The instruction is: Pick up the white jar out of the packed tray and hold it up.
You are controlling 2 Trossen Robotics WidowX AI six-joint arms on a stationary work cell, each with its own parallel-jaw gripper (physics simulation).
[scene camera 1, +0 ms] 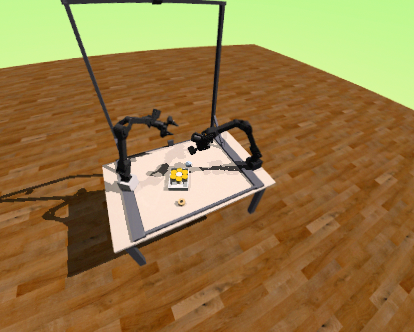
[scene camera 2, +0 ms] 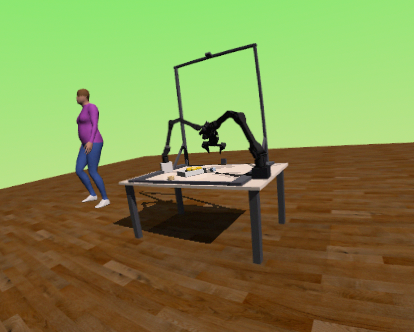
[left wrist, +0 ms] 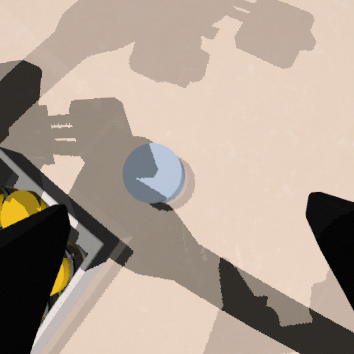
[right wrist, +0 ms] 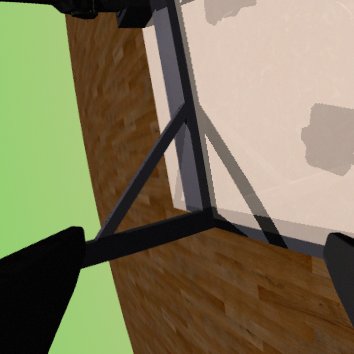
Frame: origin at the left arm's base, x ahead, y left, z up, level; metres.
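Seen in the pictures: left gripper, fingertip midpoint: (scene camera 2: 214, 153) (left wrist: 189, 210); right gripper, fingertip midpoint: (scene camera 1: 176, 130) (right wrist: 208, 243); left arm's base at its link origin: (scene camera 1: 254, 159) (scene camera 2: 261, 166); right arm's base at its link origin: (scene camera 1: 126, 178) (scene camera 2: 165, 162).
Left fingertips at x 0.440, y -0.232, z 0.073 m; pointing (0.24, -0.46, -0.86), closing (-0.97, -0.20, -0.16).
Note:
Offsets run from my left fingertips to a thing's top centre. "spot": to the spot under its first point.
The white jar @(0.069 m left, 0.170 m ahead, 0.098 m down) (scene camera 1: 179, 174) stands in the tray @(0.091 m left, 0.182 m ahead, 0.106 m down) (scene camera 1: 178, 188) (scene camera 2: 193, 174) (left wrist: 92, 244), with yellow-topped jars @(0.029 m left, 0.150 m ahead, 0.098 m down) (scene camera 1: 179, 170) (left wrist: 22, 206) packed around it. The white jar does not show in the left wrist view, where a finger covers part of the tray. My left gripper (scene camera 1: 193, 145) (scene camera 2: 214, 150) (left wrist: 189, 210) is open and empty, above the table behind the tray, pointing down over the area of a round blue-topped object @(0.025 m right, 0.048 m ahead, 0.121 m down) (scene camera 1: 188, 164) (left wrist: 154, 173). My right gripper (scene camera 1: 173, 129) (right wrist: 208, 243) is open and empty, high over the back of the table, well away from the tray.
The blue-topped object stands close behind the tray. A small tan ring @(0.286 m left, 0.248 m ahead, 0.120 m down) (scene camera 1: 184, 203) lies in front of the tray. A white block @(0.029 m right, 0.533 m ahead, 0.055 m down) (scene camera 1: 128, 183) (scene camera 2: 166, 166) sits at the right arm's base. Dark frame posts @(spot: 0.282 m right, 0.346 m back, 0.482 m up) (scene camera 1: 218, 70) (scene camera 2: 261, 95) rise behind. A person (scene camera 2: 89, 125) is beyond the table.

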